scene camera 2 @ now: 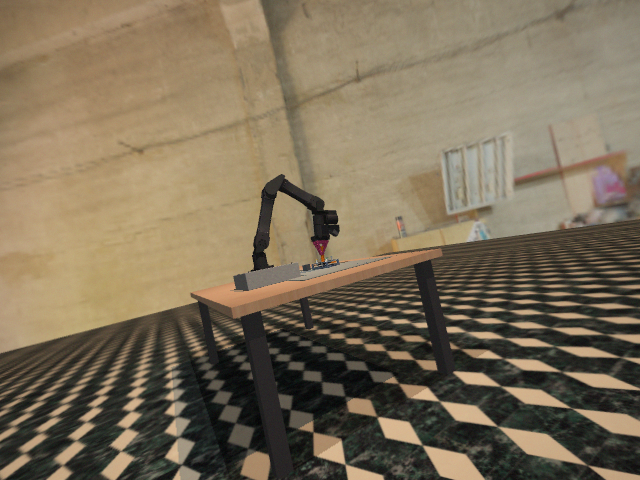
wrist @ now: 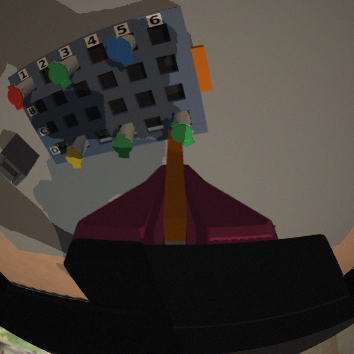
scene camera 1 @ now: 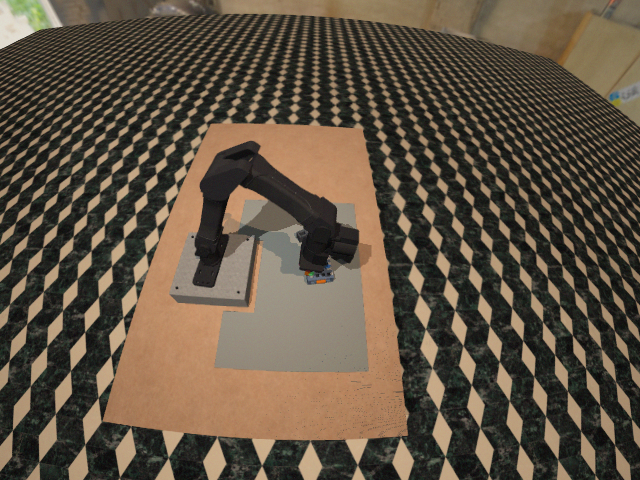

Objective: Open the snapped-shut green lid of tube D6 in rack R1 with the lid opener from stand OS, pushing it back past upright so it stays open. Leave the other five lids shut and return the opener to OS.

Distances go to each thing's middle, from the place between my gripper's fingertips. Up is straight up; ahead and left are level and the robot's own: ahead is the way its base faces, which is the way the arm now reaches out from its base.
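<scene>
I see that the lid opener point(wrist: 174, 209) is 1 cm above my hand.
</scene>
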